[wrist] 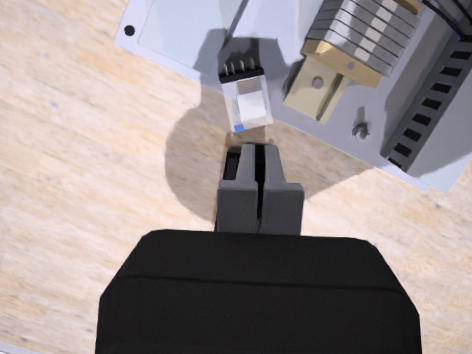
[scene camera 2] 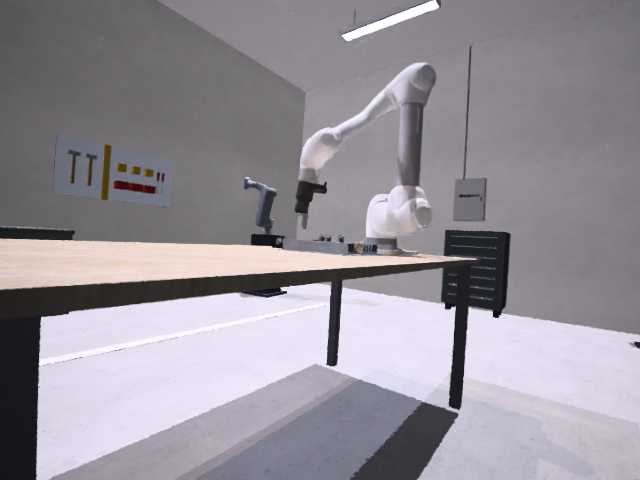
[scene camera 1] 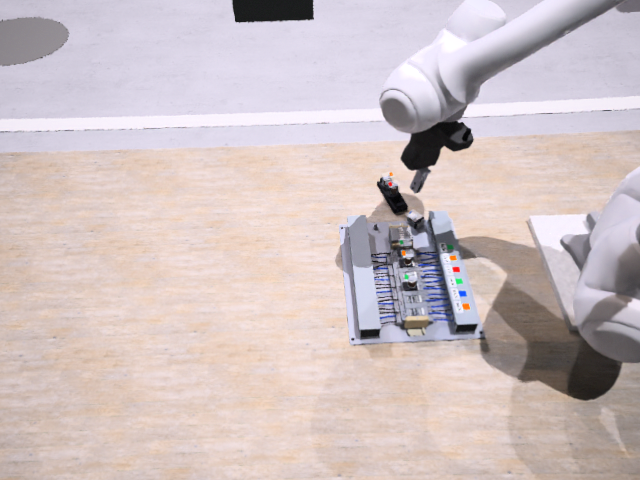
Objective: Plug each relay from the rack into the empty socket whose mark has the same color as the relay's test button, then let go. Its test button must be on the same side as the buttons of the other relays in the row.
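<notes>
There is a panel (wrist: 274, 42) that I can see, and a blue-button relay (wrist: 245, 94) as well. My own gripper (scene camera 1: 414, 189) is visible to me too, and the wrist view (wrist: 258, 167) also has it.
</notes>
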